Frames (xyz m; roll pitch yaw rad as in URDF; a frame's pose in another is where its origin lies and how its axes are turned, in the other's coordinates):
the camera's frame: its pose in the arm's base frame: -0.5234 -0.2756 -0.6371 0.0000 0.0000 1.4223
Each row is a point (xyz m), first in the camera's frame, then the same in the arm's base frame.
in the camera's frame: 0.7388 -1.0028 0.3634
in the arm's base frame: 0.5777 0.3067 -0.2737
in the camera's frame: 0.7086 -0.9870 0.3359
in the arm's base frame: 0.5576 0.2792 -0.3012
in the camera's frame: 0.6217 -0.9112 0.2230
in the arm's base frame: 0.4698 0.2044 -0.4141
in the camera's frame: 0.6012 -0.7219 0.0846
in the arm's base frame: 0.2795 0.2122 -0.5525
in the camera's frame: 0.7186 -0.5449 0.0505
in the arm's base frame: 0.1218 0.3545 -0.5866
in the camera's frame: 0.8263 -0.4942 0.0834
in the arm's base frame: 0.0876 0.4685 -0.5537
